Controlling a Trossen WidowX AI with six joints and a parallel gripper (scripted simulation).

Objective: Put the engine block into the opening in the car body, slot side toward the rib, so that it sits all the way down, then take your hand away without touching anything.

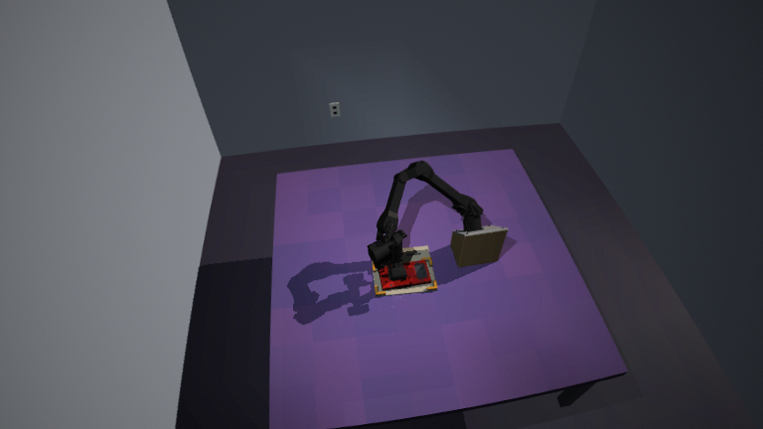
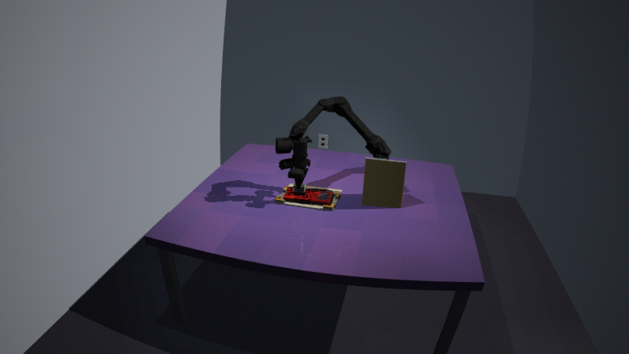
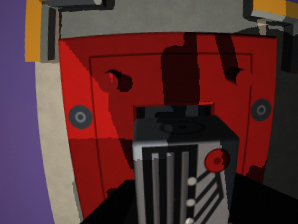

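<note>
My gripper tip is now 130 mm to the left of the dark upright post and 20 mm above it. Also, from my gripper tip: engine block (10 mm below).
</note>
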